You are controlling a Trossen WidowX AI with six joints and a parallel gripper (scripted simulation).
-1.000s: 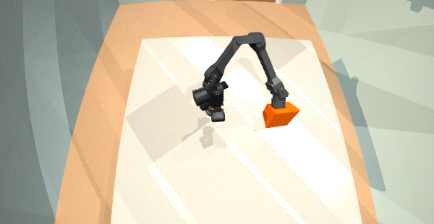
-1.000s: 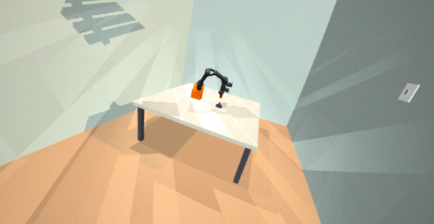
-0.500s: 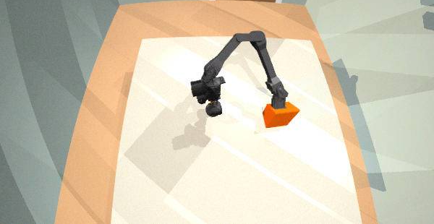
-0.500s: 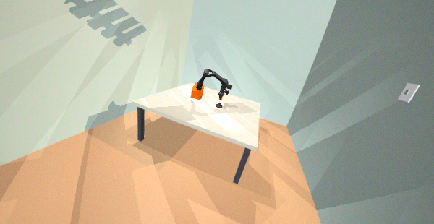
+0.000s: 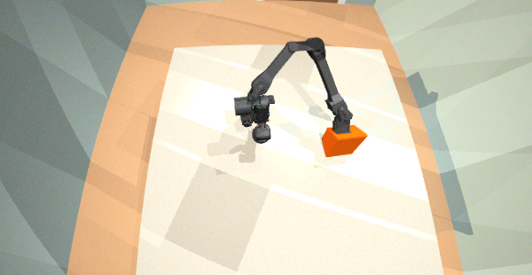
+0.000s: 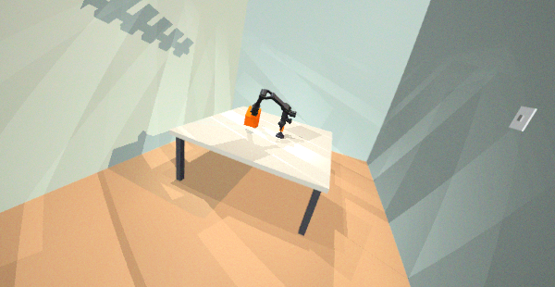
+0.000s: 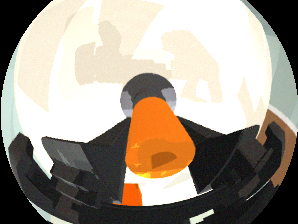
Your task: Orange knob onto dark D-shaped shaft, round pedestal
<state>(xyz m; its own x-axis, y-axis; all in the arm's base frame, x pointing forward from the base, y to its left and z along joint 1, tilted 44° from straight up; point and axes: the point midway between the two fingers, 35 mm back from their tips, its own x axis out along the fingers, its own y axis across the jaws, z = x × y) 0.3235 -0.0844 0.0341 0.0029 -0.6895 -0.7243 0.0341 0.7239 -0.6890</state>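
Right now my gripper tip is 20 mm below the orange knob. Round my gripper tip: dark pedestal 40 mm below.
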